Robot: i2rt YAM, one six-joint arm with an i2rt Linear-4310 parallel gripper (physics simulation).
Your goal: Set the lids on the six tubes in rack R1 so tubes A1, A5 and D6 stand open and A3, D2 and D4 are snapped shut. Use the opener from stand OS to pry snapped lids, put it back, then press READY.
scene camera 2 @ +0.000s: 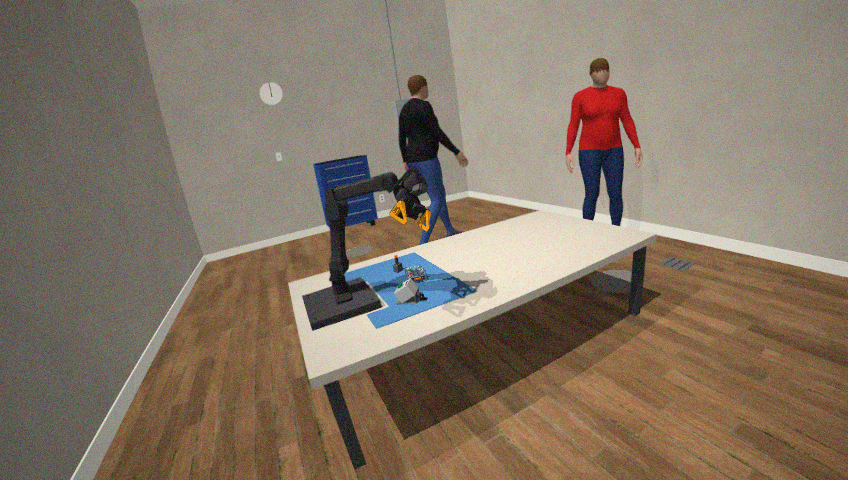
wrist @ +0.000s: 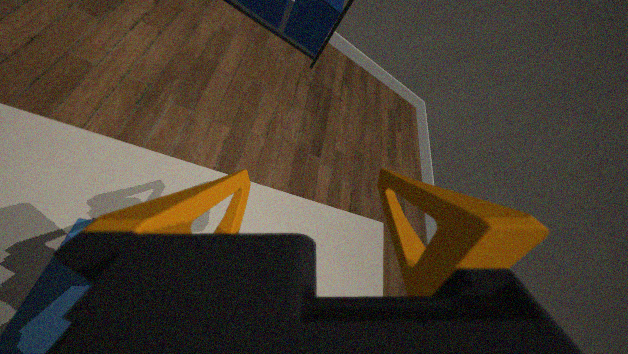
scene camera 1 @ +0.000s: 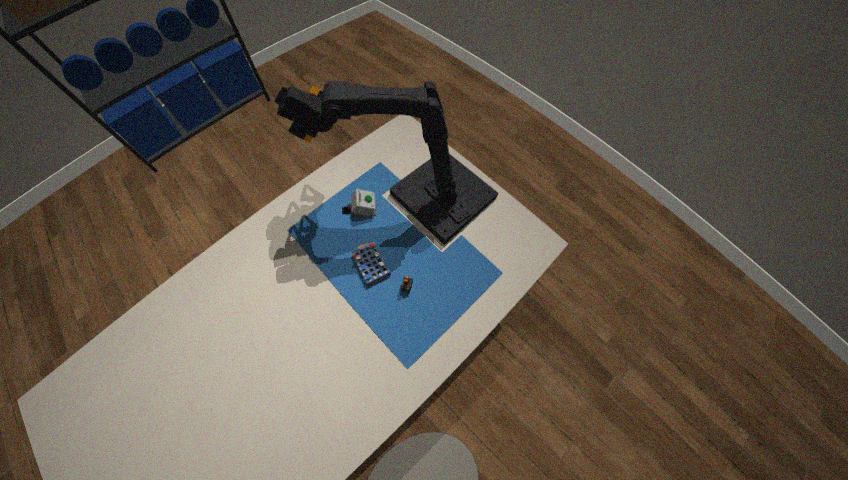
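Pixels of known places: gripper, fingertip midpoint: (scene camera 2: 417, 227) (wrist: 313, 176); arm's base, link origin: (scene camera 2: 341, 292) (scene camera 1: 447, 200).
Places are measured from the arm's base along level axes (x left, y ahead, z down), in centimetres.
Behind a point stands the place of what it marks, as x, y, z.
Observation:
My gripper (scene camera 2: 411, 221) @[-35.5, 28.8, -31.8] (wrist: 313, 176) @[-35.5, 28.8, -31.8] is open and empty, with orange fingers wide apart, high above the table. The grey tube rack R1 (scene camera 1: 371, 265) @[4.2, 36.3, 0.4] (scene camera 2: 415, 274) @[-0.7, 34.8, 0.3] stands on the blue mat, with small coloured tubes in it; the lids are too small to tell open from shut. The opener (scene camera 1: 407, 279) @[16.5, 30.4, -4.0] (scene camera 2: 395, 259) @[15.9, 30.2, -3.2], with an orange top, stands upright in its small dark stand OS (scene camera 1: 405, 287) (scene camera 2: 397, 267) beside the rack. A light grey box with the green READY button (scene camera 1: 368, 198) @[-15.7, 23.6, -3.7] stands on the mat on the rack's other side. The rack, opener and box do not show in the wrist view.
The blue mat (scene camera 1: 416, 333) @[30.6, 37.6, 3.3] (scene camera 2: 380, 321) @[-28.0, 11.0, 3.4] lies on the white table (scene camera 1: 208, 356) @[-3.1, 96.6, 3.6] (scene camera 2: 535, 249) @[-4.1, 100.7, 3.7] around the arm's black base (scene camera 1: 470, 184) @[-0.2, -11.9, 0.3] (scene camera 2: 333, 312) @[-15.9, -5.3, 0.3]. A small dark part (scene camera 1: 346, 209) @[-20.2, 31.3, 2.1] sits beside the button box. A shelf rack with blue bins stands beyond the table. Two people stand behind the table.

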